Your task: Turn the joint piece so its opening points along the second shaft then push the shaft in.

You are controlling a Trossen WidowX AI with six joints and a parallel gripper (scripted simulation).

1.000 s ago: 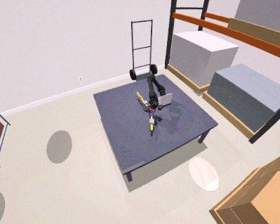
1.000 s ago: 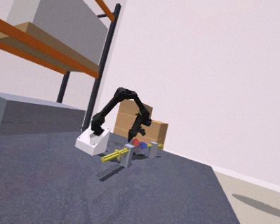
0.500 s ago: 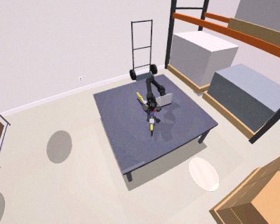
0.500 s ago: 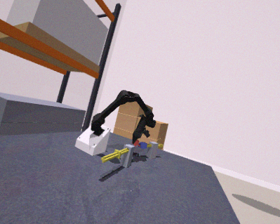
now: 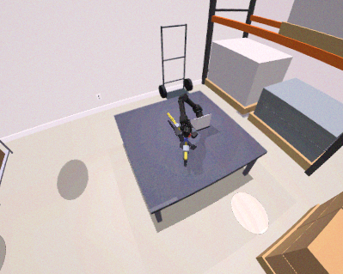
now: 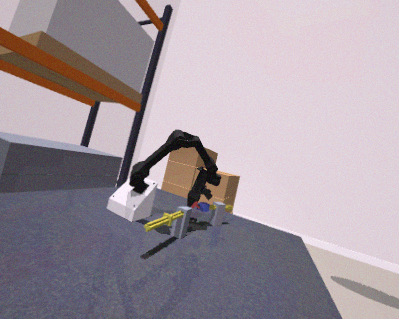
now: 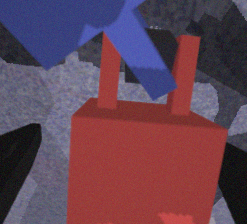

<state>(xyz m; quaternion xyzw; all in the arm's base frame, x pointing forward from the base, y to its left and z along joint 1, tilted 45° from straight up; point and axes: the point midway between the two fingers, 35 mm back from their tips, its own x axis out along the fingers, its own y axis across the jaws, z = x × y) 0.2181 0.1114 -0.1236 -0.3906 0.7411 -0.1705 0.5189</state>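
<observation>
Now: the red joint piece 30 mm above my gripper tip, 20 mm ahead of it and 10 mm to the left of it.
</observation>
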